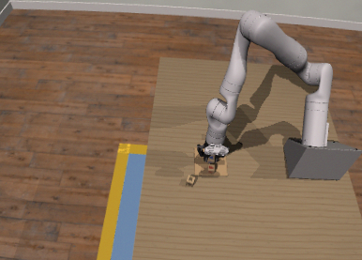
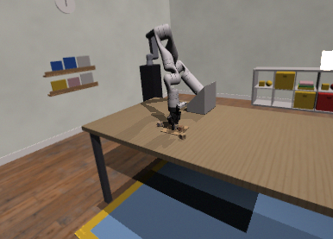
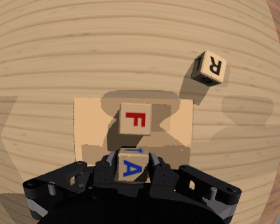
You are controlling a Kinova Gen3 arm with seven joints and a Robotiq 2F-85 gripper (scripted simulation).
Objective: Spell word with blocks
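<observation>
Now: hand 2 cm above the tan mat. The rest, counted from my hand: R block 10 cm to the left, 9 cm ahead, 1 cm below.
</observation>
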